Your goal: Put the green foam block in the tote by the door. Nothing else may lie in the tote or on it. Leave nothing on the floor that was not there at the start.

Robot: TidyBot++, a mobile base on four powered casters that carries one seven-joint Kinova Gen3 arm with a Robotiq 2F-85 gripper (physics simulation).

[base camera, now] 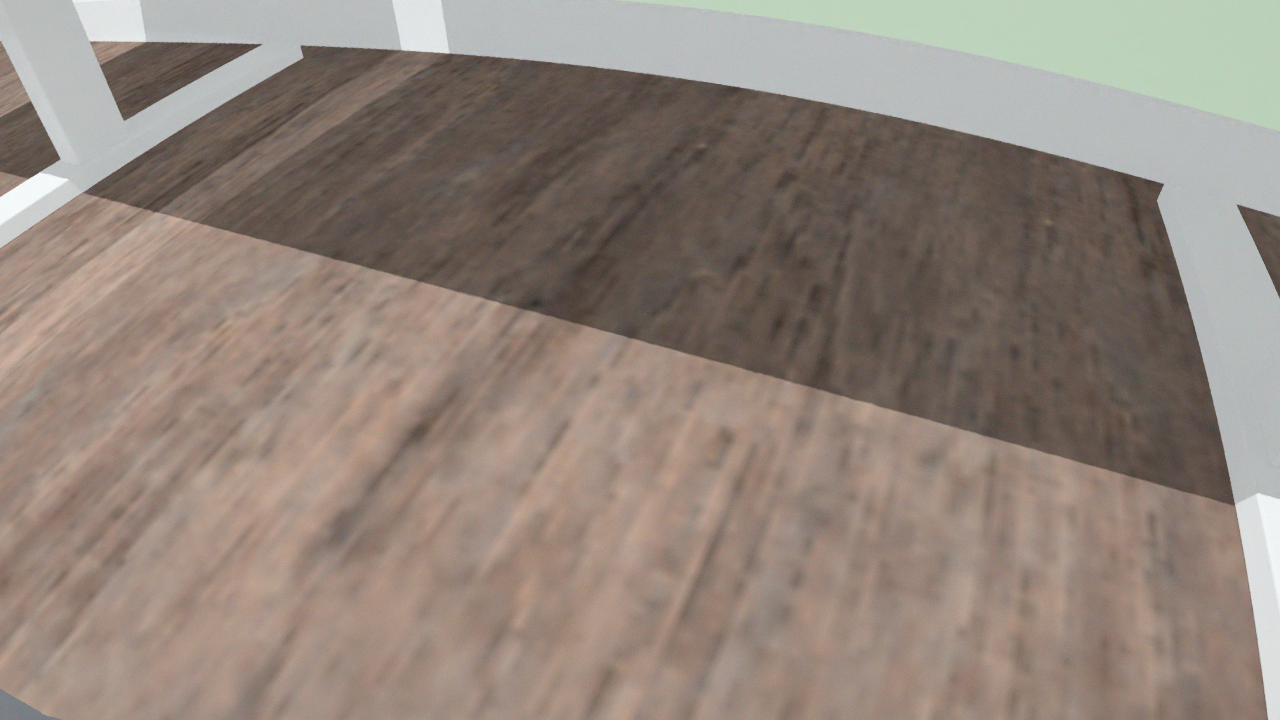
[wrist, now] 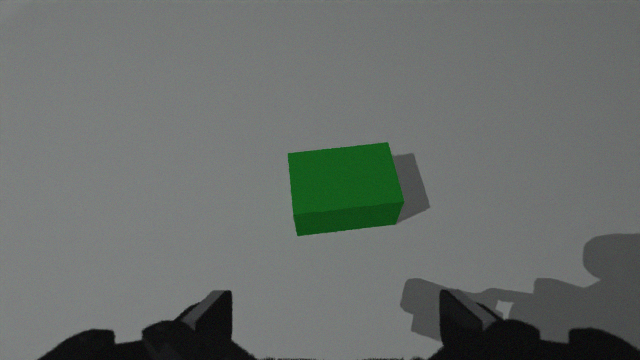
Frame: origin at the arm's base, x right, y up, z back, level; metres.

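Seen in the pictures: gripper, fingertip midpoint: [wrist: 335, 313].
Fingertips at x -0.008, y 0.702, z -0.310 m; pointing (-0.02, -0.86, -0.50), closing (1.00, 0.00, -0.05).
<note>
Offsets run from my fingertips to a thing's top centre. "pt": to the spot under its first point. Level surfaces: height alone.
The green foam block @(dy -0.104, dx +0.005, dz -0.130 m) [wrist: 346, 181] lies flat on a grey table top @(dy -0.149 m) [wrist: 150, 125] in the wrist view, a little right of the middle, with a short shadow on its right side. My gripper [wrist: 335, 313] is open, with its two black fingertips far apart at the lower edge of the wrist view. The block lies beyond the fingertips in the picture, not between them. The tote and the door do not show in either view.
The gripper and arm cast a shadow on the table top at the lower right of the wrist view. In the base camera view, a white leg with a foot bar @(pt dy -1.074, dx -0.645, dz -0.664 m) [base camera: 214, 85] stands at the left and another white leg @(pt dy -1.074, dx +0.451, dz -0.212 m) [base camera: 1208, 295] at the right, on the wooden floor @(dy -1.099 m) [base camera: 537, 447]. A pale skirting board [base camera: 805, 62] runs along the green wall [base camera: 1163, 44].
</note>
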